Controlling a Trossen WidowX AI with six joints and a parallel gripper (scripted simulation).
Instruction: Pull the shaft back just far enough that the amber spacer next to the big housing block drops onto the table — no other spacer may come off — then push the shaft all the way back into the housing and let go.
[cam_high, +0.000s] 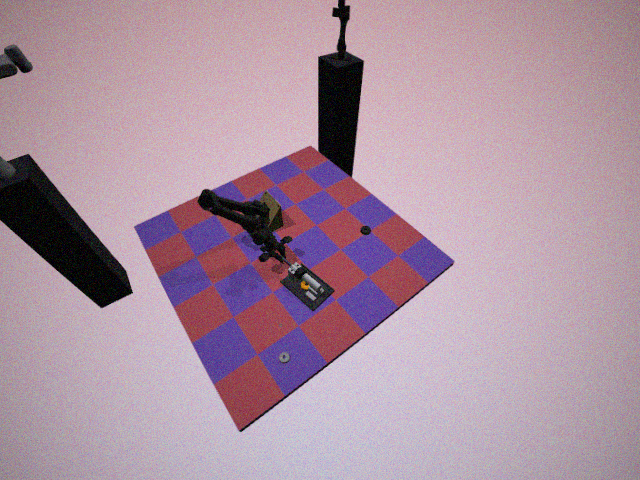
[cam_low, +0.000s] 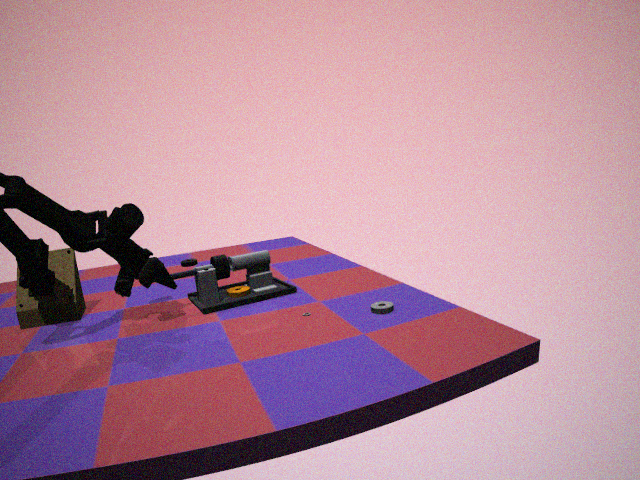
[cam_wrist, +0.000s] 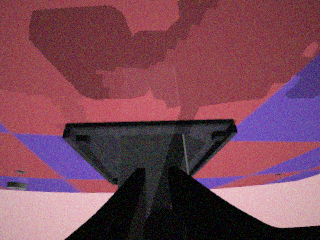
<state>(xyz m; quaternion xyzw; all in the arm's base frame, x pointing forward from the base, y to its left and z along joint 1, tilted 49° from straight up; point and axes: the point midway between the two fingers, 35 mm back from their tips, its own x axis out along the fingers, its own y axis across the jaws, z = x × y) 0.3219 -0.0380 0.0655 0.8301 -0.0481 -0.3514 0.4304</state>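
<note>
Now: gripper tip 5 cm short of the thin dark shaft, 3 cm below it and 1 cm to the right of it. Round my gripper tip: grey ring (40 cm ahead, 23 cm to the right, 5 cm below); amber spacer (15 cm ahead, 4 cm below, 3 cm to the left).
</note>
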